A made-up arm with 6 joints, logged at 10 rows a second.
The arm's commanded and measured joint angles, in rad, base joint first. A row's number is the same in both.
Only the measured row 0 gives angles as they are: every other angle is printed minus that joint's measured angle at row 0.
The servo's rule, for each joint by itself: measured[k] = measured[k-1] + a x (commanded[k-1-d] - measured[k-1]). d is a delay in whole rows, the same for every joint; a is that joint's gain. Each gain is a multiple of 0.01, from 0.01 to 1. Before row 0 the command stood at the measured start. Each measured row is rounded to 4 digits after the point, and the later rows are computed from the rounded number. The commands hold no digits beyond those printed.
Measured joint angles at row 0: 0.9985, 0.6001, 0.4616, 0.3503, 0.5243, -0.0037
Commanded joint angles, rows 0 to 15: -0.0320, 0.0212, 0.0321, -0.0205, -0.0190, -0.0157; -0.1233, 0.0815, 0.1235, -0.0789, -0.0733, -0.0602; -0.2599, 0.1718, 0.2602, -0.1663, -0.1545, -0.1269; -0.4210, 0.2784, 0.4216, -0.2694, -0.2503, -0.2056; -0.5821, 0.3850, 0.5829, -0.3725, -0.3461, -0.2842; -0.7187, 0.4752, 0.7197, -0.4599, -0.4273, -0.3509; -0.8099, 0.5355, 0.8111, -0.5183, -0.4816, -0.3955; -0.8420, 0.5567, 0.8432, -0.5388, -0.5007, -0.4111; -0.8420, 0.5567, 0.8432, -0.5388, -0.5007, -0.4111; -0.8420, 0.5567, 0.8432, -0.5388, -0.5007, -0.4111; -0.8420, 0.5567, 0.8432, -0.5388, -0.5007, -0.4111; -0.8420, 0.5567, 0.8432, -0.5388, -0.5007, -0.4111; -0.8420, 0.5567, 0.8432, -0.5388, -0.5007, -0.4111; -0.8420, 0.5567, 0.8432, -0.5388, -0.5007, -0.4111; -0.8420, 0.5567, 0.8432, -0.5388, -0.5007, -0.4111; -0.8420, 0.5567, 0.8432, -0.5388, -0.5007, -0.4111
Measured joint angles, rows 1 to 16: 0.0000, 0.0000, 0.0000, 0.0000, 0.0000, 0.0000; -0.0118, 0.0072, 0.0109, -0.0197, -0.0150, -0.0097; -0.0531, 0.0325, 0.0492, -0.0765, -0.0611, -0.0410; -0.1296, 0.0799, 0.1209, -0.1627, -0.1349, -0.0943; -0.2374, 0.1474, 0.2231, -0.2651, -0.2261, -0.1633; -0.3649, 0.2282, 0.3454, -0.3682, -0.3209, -0.2383; -0.4958, 0.3122, 0.4727, -0.4562, -0.4050, -0.3081; -0.6120, 0.3881, 0.5878, -0.5158, -0.4655, -0.3623; -0.6971, 0.4454, 0.6746, -0.5379, -0.4933, -0.3926; -0.7507, 0.4832, 0.7319, -0.5388, -0.4991, -0.4041; -0.7845, 0.5082, 0.7697, -0.5388, -0.5004, -0.4084; -0.8058, 0.5247, 0.7947, -0.5388, -0.5006, -0.4101; -0.8192, 0.5356, 0.8112, -0.5388, -0.5007, -0.4107; -0.8276, 0.5428, 0.8221, -0.5388, -0.5007, -0.4109; -0.8329, 0.5475, 0.8293, -0.5388, -0.5007, -0.4110; -0.8363, 0.5506, 0.8340, -0.5388, -0.5007, -0.4111
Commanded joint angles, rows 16 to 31: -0.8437, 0.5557, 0.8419, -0.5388, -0.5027, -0.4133; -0.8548, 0.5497, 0.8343, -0.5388, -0.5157, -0.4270; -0.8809, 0.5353, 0.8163, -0.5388, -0.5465, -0.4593; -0.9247, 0.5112, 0.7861, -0.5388, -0.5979, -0.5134; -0.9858, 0.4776, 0.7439, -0.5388, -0.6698, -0.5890; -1.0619, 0.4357, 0.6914, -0.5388, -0.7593, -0.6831; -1.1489, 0.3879, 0.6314, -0.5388, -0.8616, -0.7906; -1.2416, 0.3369, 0.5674, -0.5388, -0.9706, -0.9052; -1.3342, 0.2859, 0.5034, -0.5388, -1.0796, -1.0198; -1.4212, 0.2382, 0.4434, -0.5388, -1.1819, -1.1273; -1.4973, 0.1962, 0.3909, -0.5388, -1.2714, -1.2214; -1.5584, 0.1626, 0.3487, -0.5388, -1.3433, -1.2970; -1.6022, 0.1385, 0.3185, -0.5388, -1.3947, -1.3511; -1.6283, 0.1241, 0.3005, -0.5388, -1.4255, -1.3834; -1.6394, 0.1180, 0.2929, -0.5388, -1.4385, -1.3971; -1.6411, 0.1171, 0.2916, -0.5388, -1.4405, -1.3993
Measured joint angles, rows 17 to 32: -0.8384, 0.5527, 0.8371, -0.5388, -0.5007, -0.4111; -0.8404, 0.5537, 0.8387, -0.5388, -0.5023, -0.4125; -0.8457, 0.5523, 0.8372, -0.5388, -0.5129, -0.4215; -0.8587, 0.5465, 0.8301, -0.5388, -0.5394, -0.4449; -0.8831, 0.5345, 0.8151, -0.5388, -0.5856, -0.4874; -0.9211, 0.5152, 0.7909, -0.5388, -0.6521, -0.5504; -0.9732, 0.4882, 0.7571, -0.5388, -0.7368, -0.6327; -1.0382, 0.4541, 0.7144, -0.5388, -0.8354, -0.7306; -1.1135, 0.4143, 0.6644, -0.5388, -0.9422, -0.8389; -1.1952, 0.3706, 0.6097, -0.5388, -1.0507, -0.9511; -1.2788, 0.3256, 0.5532, -0.5388, -1.1543, -1.0603; -1.3596, 0.2816, 0.4980, -0.5388, -1.2468, -1.1602; -1.4332, 0.2411, 0.4472, -0.5388, -1.3230, -1.2450; -1.4957, 0.2062, 0.4034, -0.5388, -1.3796, -1.3108; -1.5448, 0.1783, 0.3684, -0.5388, -1.4159, -1.3558; -1.5798, 0.1578, 0.3427, -0.5388, -1.4338, -1.3814
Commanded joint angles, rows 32 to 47: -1.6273, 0.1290, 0.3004, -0.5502, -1.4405, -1.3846; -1.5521, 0.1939, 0.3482, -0.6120, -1.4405, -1.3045; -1.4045, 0.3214, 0.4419, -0.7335, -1.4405, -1.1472; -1.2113, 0.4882, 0.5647, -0.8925, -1.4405, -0.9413; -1.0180, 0.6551, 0.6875, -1.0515, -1.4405, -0.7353; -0.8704, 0.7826, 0.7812, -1.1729, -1.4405, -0.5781; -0.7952, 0.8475, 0.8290, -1.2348, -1.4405, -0.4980; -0.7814, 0.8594, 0.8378, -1.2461, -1.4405, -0.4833; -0.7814, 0.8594, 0.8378, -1.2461, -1.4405, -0.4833; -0.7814, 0.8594, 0.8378, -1.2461, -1.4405, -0.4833; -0.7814, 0.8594, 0.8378, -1.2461, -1.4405, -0.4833; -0.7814, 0.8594, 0.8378, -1.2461, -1.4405, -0.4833; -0.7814, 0.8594, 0.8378, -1.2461, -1.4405, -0.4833; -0.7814, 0.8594, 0.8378, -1.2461, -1.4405, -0.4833; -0.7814, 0.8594, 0.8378, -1.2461, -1.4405, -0.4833; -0.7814, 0.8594, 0.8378, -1.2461, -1.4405, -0.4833
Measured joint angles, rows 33 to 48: -1.6025, 0.1440, 0.3253, -0.5388, -1.4391, -1.3925; -1.6117, 0.1389, 0.3168, -0.5497, -1.4402, -1.3876; -1.5896, 0.1576, 0.3275, -0.6095, -1.4404, -1.3361; -1.5211, 0.2133, 0.3664, -0.7285, -1.4405, -1.2190; -1.4065, 0.3068, 0.4338, -0.8859, -1.4405, -1.0468; -1.2628, 0.4252, 0.5201, -1.0449, -1.4405, -0.8537; -1.1176, 0.5467, 0.6089, -1.1678, -1.4405, -0.6828; -0.9983, 0.6490, 0.6837, -1.2321, -1.4405, -0.5682; -0.9180, 0.7205, 0.7361, -1.2455, -1.4405, -0.5156; -0.8675, 0.7677, 0.7707, -1.2461, -1.4405, -0.4956; -0.8356, 0.7989, 0.7935, -1.2461, -1.4405, -0.4880; -0.8155, 0.8195, 0.8086, -1.2461, -1.4405, -0.4851; -0.8029, 0.8331, 0.8185, -1.2461, -1.4405, -0.4840; -0.7949, 0.8420, 0.8251, -1.2461, -1.4405, -0.4836; -0.7899, 0.8479, 0.8294, -1.2461, -1.4405, -0.4834; -0.7868, 0.8518, 0.8323, -1.2461, -1.4405, -0.4833
